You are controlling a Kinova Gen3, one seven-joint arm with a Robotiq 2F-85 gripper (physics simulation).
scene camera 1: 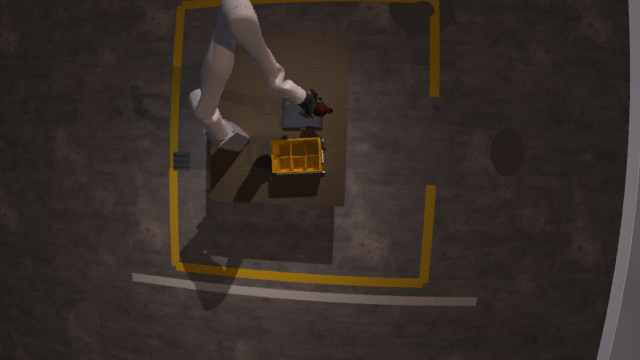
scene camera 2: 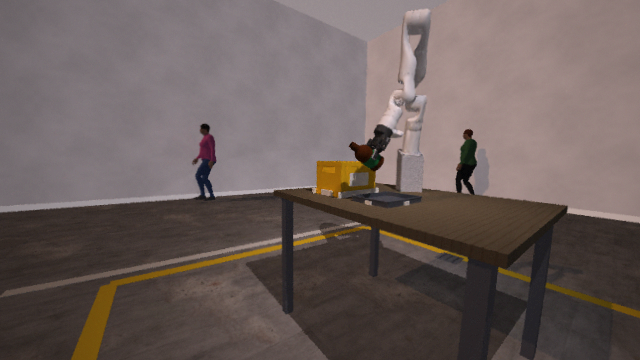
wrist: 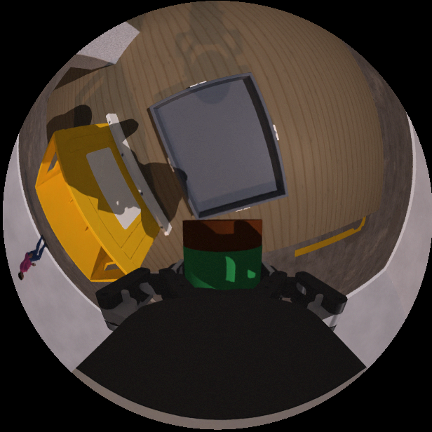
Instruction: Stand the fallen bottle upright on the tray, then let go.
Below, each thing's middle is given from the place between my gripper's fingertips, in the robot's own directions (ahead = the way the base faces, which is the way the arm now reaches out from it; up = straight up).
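Labels:
I find the bottle (wrist: 226, 254) 10 mm above my hand, and it is also 10 mm ahead of it.

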